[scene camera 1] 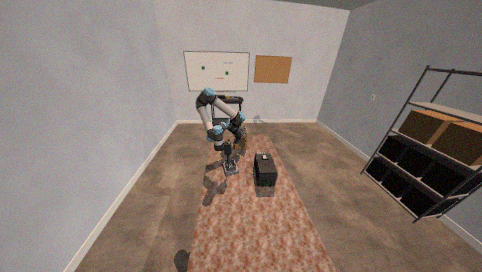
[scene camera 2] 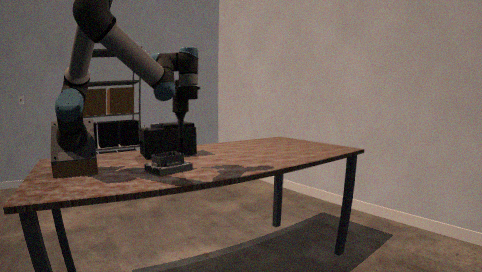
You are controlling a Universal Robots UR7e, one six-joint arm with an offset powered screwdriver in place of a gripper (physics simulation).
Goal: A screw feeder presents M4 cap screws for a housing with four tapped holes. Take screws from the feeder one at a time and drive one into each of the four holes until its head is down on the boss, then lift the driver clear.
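Note:
The housing [scene camera 1: 233,169] [scene camera 2: 168,159] is a small grey open-topped box on a low base on the table. My screwdriver [scene camera 1: 229,161] [scene camera 2: 181,146] points straight down at the housing; in scene camera 2 its slim nose reaches down to about the housing's far right corner. Whether its tip touches a boss, and whether it bears a screw, is too small and dark to tell. The screw feeder [scene camera 1: 265,171] [scene camera 2: 154,142] is a black box beside the housing, with a small pale piece on its top in scene camera 1. The four holes and any screw heads cannot be made out.
The table [scene camera 1: 255,225] [scene camera 2: 300,147] has a mottled reddish top. The arm's base stands on a brown block [scene camera 2: 75,168] at one end. A shelf rack [scene camera 1: 395,120] with boxes and bins stands off to the side. A whiteboard [scene camera 1: 215,60] and a cork board [scene camera 1: 272,69] hang on the wall.

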